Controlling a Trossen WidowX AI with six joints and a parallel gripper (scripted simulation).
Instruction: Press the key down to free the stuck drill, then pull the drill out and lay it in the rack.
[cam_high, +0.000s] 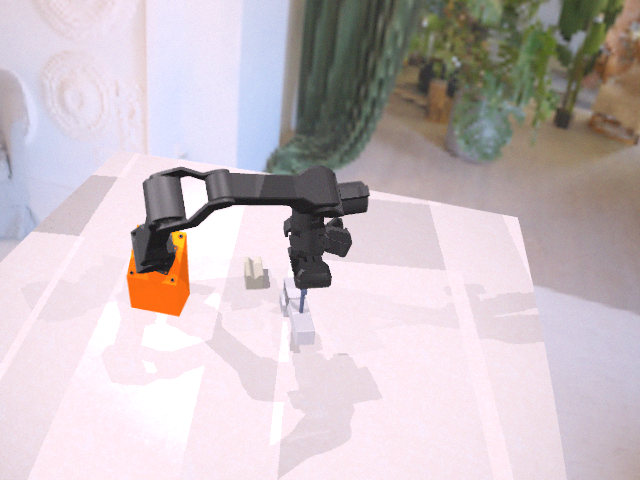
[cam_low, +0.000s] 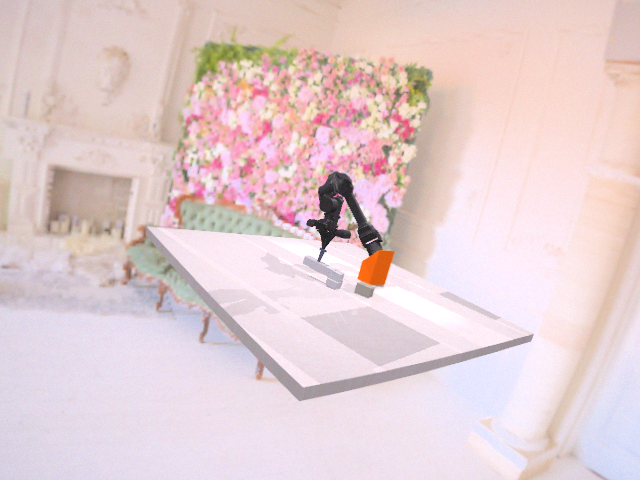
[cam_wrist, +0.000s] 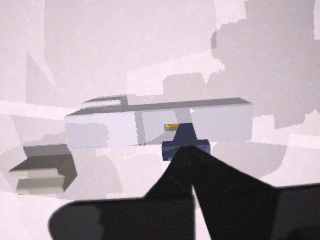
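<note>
Now: the blue key 30 mm below my gripper tip. From my gripper tip the other things lie so: drill 80 mm below, 40 mm to the left, 20 mm behind; then housing block 90 mm below, 20 mm to the left, 10 mm behind.
</note>
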